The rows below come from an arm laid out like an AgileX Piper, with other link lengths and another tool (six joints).
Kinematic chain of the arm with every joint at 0, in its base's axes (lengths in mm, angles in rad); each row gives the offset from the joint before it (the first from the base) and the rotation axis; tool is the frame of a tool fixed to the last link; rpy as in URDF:
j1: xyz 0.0 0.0 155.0 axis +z
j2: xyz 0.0 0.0 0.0 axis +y
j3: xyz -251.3 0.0 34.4 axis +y
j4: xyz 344.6 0.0 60.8 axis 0.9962 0 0.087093
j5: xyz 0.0 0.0 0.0 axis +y
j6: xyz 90.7 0.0 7.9 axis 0.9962 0 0.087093
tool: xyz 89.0 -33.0 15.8 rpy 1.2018 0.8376 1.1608
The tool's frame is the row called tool.
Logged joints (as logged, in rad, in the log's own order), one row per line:
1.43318 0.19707 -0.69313 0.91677 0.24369 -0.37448
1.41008 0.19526 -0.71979 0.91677 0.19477 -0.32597
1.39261 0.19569 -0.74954 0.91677 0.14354 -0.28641
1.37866 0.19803 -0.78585 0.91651 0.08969 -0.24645
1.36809 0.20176 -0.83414 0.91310 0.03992 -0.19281
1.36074 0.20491 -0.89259 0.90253 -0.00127 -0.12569
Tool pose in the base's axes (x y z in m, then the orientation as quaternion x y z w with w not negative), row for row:
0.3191 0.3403 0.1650 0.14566 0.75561 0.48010 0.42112
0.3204 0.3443 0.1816 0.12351 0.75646 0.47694 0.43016
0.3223 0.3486 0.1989 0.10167 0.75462 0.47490 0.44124
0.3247 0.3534 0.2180 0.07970 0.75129 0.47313 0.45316
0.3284 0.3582 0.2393 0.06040 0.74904 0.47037 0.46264
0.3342 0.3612 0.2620 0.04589 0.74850 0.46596 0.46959
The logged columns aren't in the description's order. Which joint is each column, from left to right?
Columns, left to right: j2, j4, j3, j1, j6, j5.
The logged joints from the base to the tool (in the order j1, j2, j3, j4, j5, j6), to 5 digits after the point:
0.91677 1.43318 -0.69313 0.19707 -0.37448 0.24369
0.91677 1.41008 -0.71979 0.19526 -0.32597 0.19477
0.91677 1.39261 -0.74954 0.19569 -0.28641 0.14354
0.91651 1.37866 -0.78585 0.19803 -0.24645 0.08969
0.91310 1.36809 -0.83414 0.20176 -0.19281 0.03992
0.90253 1.36074 -0.89259 0.20491 -0.12569 -0.00127

